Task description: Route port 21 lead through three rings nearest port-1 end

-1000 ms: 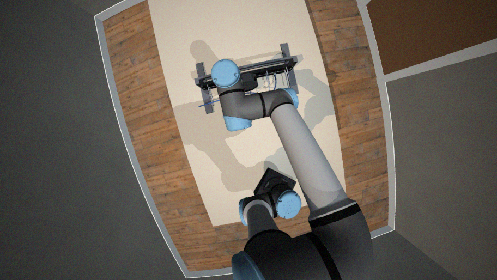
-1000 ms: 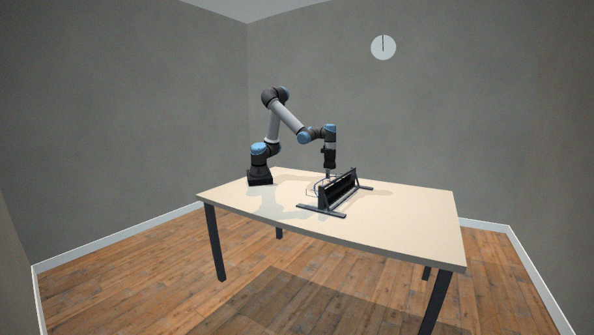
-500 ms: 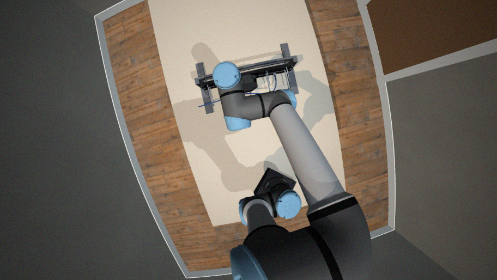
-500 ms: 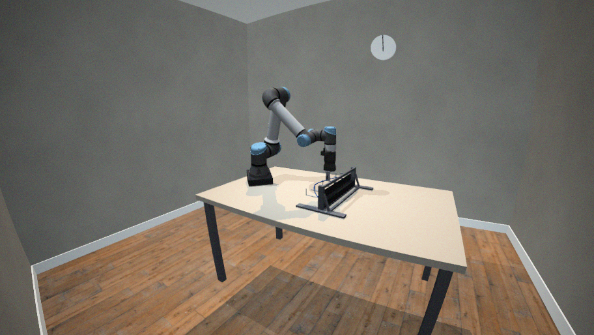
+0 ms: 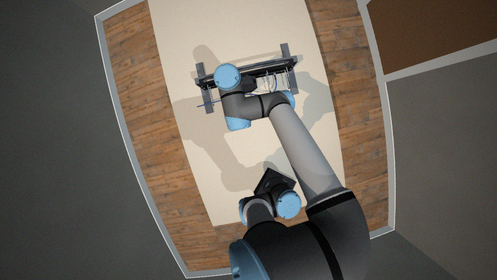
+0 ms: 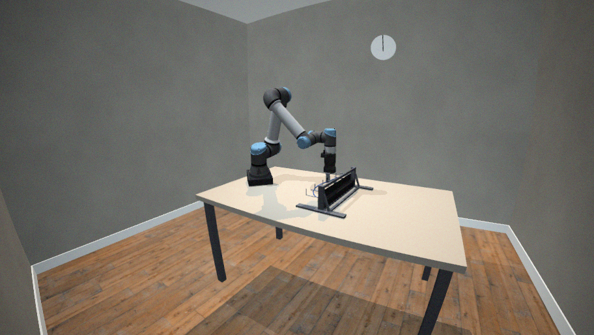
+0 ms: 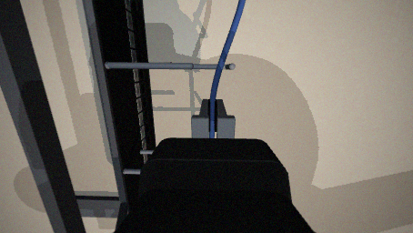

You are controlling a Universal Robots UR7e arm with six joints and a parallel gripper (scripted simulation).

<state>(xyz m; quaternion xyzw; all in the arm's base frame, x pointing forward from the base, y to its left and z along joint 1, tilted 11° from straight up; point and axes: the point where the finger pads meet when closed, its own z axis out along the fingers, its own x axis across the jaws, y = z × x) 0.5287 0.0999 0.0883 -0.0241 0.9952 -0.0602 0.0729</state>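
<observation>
The patch panel lies 10 cm ahead of my hand, 4 cm to the right of it and 2 cm below it.
</observation>
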